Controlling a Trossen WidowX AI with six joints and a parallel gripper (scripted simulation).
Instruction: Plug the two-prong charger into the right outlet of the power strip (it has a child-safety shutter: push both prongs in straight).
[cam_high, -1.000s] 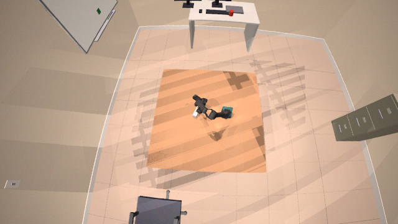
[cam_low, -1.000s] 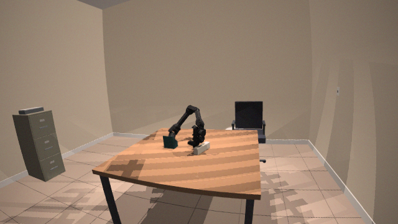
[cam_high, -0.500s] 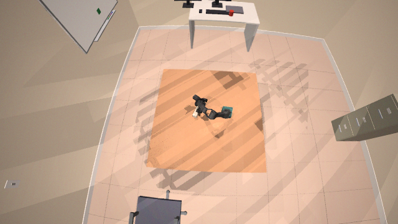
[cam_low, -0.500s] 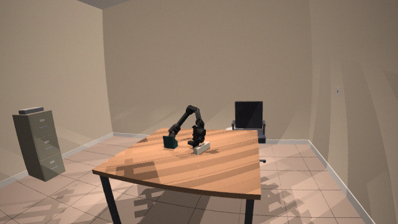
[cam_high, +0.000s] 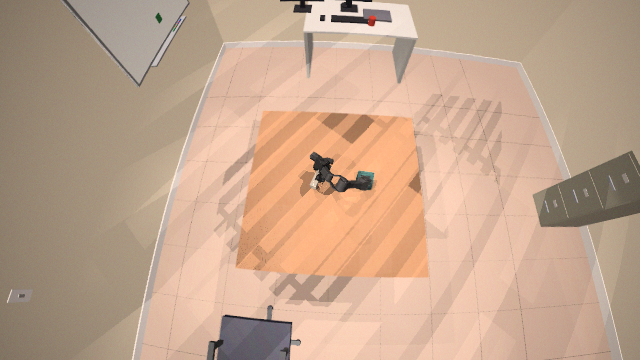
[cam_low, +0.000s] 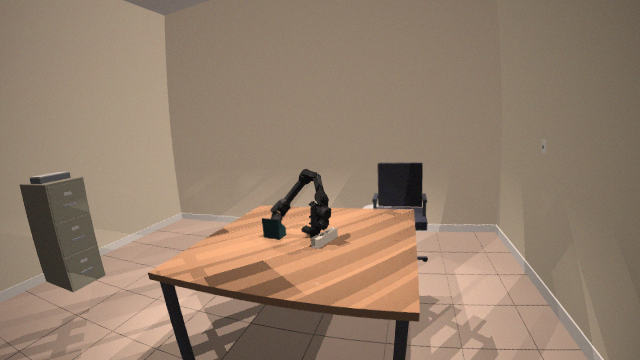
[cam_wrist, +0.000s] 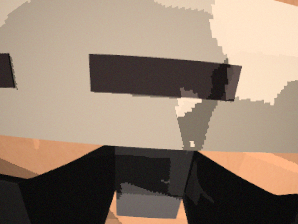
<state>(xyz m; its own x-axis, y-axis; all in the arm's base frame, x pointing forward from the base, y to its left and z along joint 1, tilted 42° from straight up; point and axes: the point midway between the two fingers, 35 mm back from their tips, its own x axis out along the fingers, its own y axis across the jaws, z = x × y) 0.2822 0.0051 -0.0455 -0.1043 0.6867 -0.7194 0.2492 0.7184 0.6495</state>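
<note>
The dark two-prong charger is 20 mm ahead of my gripper tip and 10 mm above it.
</note>
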